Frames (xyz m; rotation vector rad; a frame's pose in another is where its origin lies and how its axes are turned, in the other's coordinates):
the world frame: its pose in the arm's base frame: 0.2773 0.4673 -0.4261 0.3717 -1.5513 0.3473
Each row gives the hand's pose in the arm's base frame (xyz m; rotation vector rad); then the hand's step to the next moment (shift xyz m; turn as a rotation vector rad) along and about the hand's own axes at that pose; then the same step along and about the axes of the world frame.
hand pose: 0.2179 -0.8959 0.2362 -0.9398 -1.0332 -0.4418
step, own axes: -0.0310 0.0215 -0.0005 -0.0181 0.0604 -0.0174
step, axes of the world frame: -0.0370 0.0065 -0.0038 -0.0467 -0.0045 -0.0456
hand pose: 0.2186 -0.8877 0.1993 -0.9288 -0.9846 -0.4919
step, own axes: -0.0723 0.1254 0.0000 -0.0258 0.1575 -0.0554
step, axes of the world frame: -0.1190 0.0317 -0.0760 -0.1055 -0.0250 -0.1296
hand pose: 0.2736 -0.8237 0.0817 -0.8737 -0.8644 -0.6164
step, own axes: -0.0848 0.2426 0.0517 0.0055 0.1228 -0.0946
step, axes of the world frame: -0.1533 0.1048 -0.1850 -0.0783 -0.0760 -0.1102
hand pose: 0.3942 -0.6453 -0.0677 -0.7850 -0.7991 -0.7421
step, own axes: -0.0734 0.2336 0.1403 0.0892 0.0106 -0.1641
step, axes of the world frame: -0.0747 0.1780 -0.2058 -0.0031 -0.1851 -0.0273
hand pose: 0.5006 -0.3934 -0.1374 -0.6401 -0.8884 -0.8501
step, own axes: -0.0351 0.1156 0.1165 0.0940 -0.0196 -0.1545
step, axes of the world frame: 0.0085 0.1292 -0.1068 0.0101 -0.1816 0.0017
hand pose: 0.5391 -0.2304 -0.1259 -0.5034 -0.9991 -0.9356
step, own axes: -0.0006 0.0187 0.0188 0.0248 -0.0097 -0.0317
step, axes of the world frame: 0.0089 0.0187 -0.0166 0.0068 -0.0404 0.0059
